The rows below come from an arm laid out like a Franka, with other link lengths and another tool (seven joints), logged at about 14 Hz.
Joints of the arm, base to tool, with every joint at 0 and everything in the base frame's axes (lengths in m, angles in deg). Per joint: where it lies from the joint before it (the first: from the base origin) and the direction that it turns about. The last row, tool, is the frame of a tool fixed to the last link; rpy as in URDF.
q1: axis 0 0 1 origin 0 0 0.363
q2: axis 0 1 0 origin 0 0 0
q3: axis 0 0 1 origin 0 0 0.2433
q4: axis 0 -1 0 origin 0.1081 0 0
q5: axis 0 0 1 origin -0.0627 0 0.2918
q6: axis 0 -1 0 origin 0 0 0
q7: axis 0 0 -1 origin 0.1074 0 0
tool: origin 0.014 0.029 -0.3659 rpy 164.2 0 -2.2
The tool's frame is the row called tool.
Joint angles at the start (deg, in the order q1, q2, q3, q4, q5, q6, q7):
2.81 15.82 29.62 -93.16 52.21 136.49 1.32
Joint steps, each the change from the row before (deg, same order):
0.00 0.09 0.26 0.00 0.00 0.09 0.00
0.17 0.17 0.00 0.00 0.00 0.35 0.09
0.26 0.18 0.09 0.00 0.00 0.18 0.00
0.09 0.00 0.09 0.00 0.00 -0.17 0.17
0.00 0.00 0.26 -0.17 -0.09 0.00 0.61
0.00 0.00 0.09 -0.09 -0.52 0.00 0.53
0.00 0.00 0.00 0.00 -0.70 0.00 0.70
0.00 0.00 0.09 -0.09 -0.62 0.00 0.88
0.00 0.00 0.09 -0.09 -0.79 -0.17 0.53
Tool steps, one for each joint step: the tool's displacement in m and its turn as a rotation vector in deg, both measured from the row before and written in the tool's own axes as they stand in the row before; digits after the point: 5 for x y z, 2 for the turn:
-0.00201 -0.00155 0.00133 0.08 -0.15 -0.09
0.00042 0.00004 0.00148 0.01 0.07 0.16
-0.00255 -0.00135 0.00267 0.03 -0.19 -0.09
-0.00283 -0.00140 0.00111 0.03 -0.33 -0.01
-0.00304 -0.00053 0.00210 -0.08 -0.43 0.41
-0.00110 0.00142 0.00149 -0.38 -0.13 0.12
0.00029 0.00199 0.00080 -0.48 -0.01 0.19
-0.00089 0.00175 0.00162 -0.45 -0.19 0.39
-0.00212 0.00215 0.00216 -0.58 -0.21 -0.10

